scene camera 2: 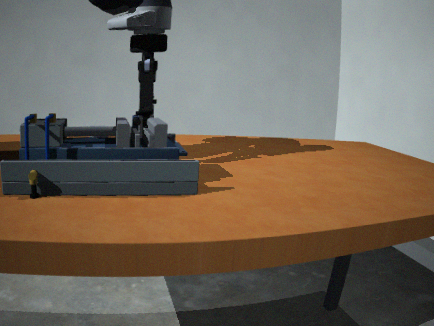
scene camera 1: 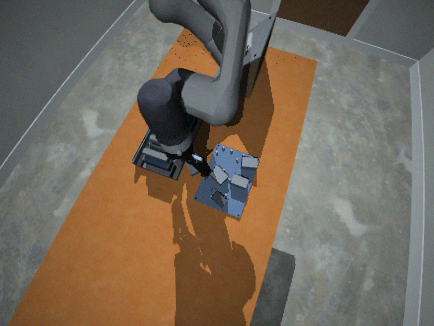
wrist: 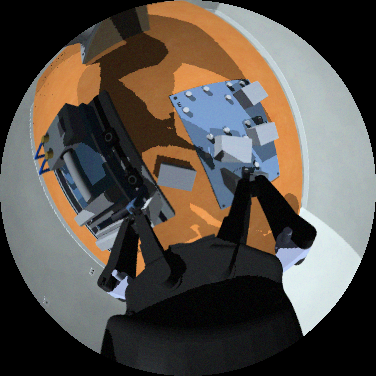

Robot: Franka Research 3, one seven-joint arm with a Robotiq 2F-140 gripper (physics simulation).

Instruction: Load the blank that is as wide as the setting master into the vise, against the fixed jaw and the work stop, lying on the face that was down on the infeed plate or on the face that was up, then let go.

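Observation:
My gripper (scene camera 1: 197,168) (scene camera 2: 145,119) (wrist: 189,186) is open and points down between the vise and the infeed plate. A loose grey blank (scene camera 1: 193,169) (wrist: 176,177) lies in the gap between its fingertips, with nothing gripped. The vise (scene camera 1: 155,154) (scene camera 2: 42,135) (wrist: 63,127) has one fingertip over its jaw end. The blue infeed plate (scene camera 1: 230,206) (wrist: 200,111) carries light blocks (scene camera 1: 220,175) (wrist: 233,148) and a dark block (scene camera 1: 218,198), which a fingertip largely covers in the wrist view. I cannot tell which piece is the setting master, or make out the work stop.
Two more light blocks, one (scene camera 1: 250,162) (wrist: 251,93) at a plate corner and one (scene camera 1: 239,181) (wrist: 263,133) along the same side, stand near several upright pins. A long grey bar (scene camera 2: 100,171) with a yellow knob (scene camera 2: 33,176) fronts the vise. The orange table (scene camera 2: 300,200) bears everything.

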